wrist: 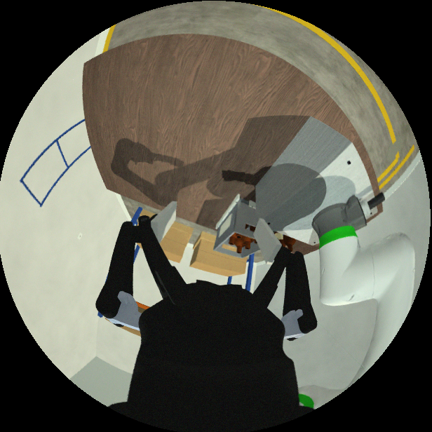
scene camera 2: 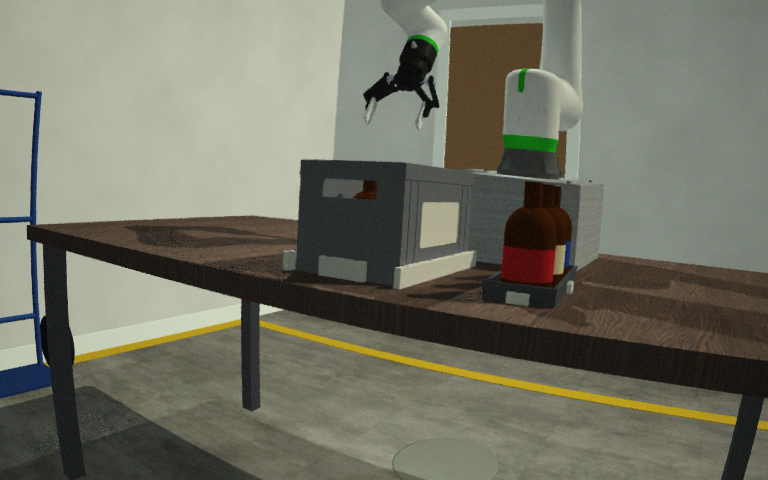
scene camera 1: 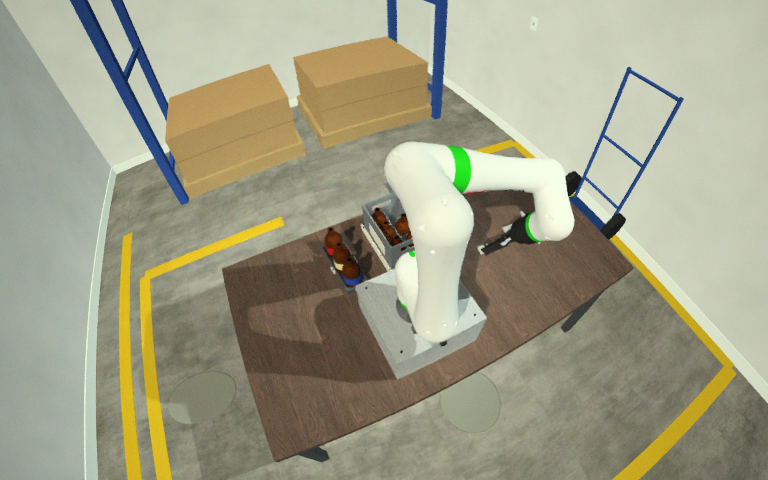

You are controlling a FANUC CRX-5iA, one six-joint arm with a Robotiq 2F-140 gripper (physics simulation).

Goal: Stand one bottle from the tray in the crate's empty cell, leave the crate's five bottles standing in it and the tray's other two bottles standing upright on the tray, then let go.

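Pixels of known places: gripper, fingertip midpoint: (scene camera 2: 391,123) (scene camera 1: 492,240); arm's base at its link origin: (scene camera 2: 528,176).
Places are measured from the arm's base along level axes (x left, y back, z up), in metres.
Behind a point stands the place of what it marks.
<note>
The tray (scene camera 2: 492,293) {x 0.157, y -0.528, z -0.175 m} holds three upright brown bottles: one with a red label (scene camera 1: 333,240) {x 0.185, y -0.448, z -0.067 m} (scene camera 2: 529,243) {x 0.196, y -0.510, z -0.105 m}, one with a cream label (scene camera 1: 340,254) {x 0.179, y -0.363, z -0.063 m} (scene camera 2: 559,226) {x 0.204, y -0.402, z -0.085 m} and one with a blue label (scene camera 1: 351,270) {x 0.161, y -0.272, z -0.065 m} (scene camera 2: 567,249) {x 0.194, y -0.306, z -0.127 m}. The grey crate (scene camera 1: 399,250) {x -0.047, y -0.278, z -0.046 m} (scene camera 2: 351,232) {x -0.064, y -0.554, z -0.115 m} (wrist: 242,215) stands beside the tray. Brown bottles (scene camera 1: 380,217) (scene camera 2: 369,189) (wrist: 241,241) stand inside it; the arm and crate walls hide part of the inside, and I cannot tell which cell is empty. My gripper (scene camera 1: 502,232) {x -0.333, y -0.081, z 0.110 m} (scene camera 2: 394,115) {x -0.333, y -0.081, z 0.110 m} (wrist: 217,218) is wide open and empty, high above the table, off to the crate's side away from the tray.
The crate and tray stand on the wooden table (scene camera 1: 294,396) {x 0.529, y 0.109, z -0.184 m} (scene camera 2: 679,300) {x 0.395, y -0.310, z -0.184 m} (wrist: 200,75). White strips (scene camera 2: 436,268) {x 0.020, y -0.441, z -0.168 m} flank the crate's base. The robot's grey base block (scene camera 1: 376,316) {x 0.146, y -0.016, z -0.006 m} (scene camera 2: 589,226) {x 0.162, y -0.021, z -0.099 m} stands close behind the crate and tray. A blue hand truck (scene camera 1: 642,165) and cardboard boxes (scene camera 1: 232,113) are beyond the table.
</note>
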